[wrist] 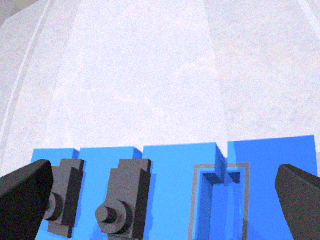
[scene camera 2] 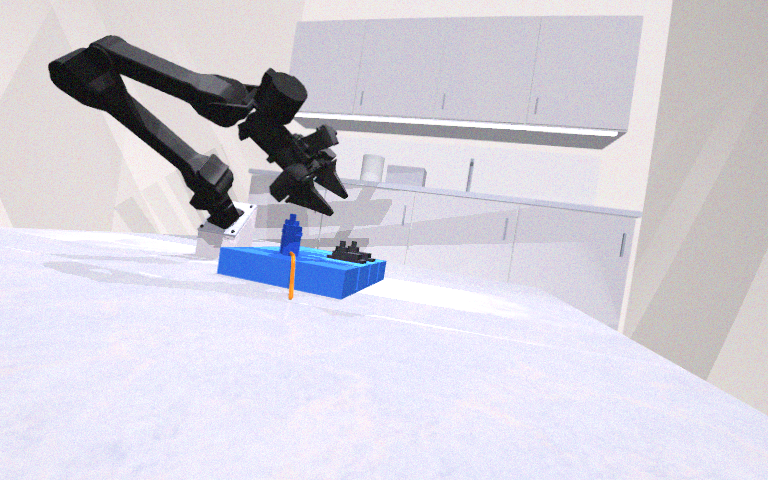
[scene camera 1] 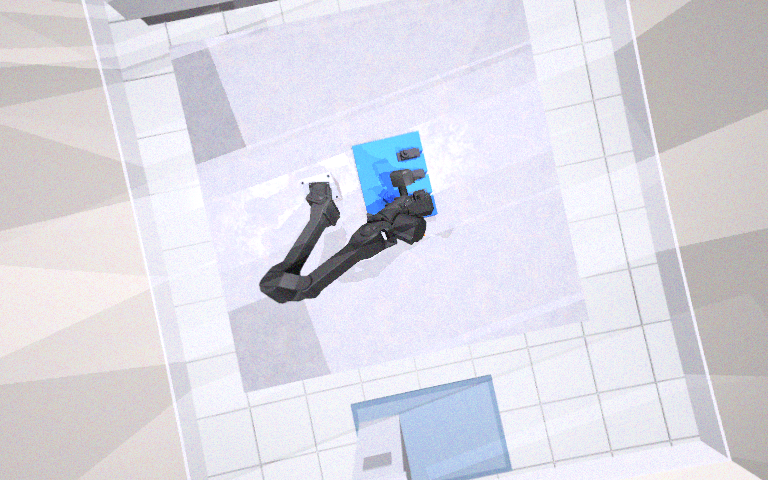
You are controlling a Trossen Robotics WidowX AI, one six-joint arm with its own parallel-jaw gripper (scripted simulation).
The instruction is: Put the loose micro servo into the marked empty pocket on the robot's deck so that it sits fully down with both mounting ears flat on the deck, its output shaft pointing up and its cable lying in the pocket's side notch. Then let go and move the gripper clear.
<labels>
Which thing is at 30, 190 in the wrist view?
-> My gripper.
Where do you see a blue micro servo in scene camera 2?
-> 291, 233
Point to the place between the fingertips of my gripper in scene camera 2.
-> At 340, 205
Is my gripper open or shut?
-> Open.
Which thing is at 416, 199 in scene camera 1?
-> My gripper.
</labels>
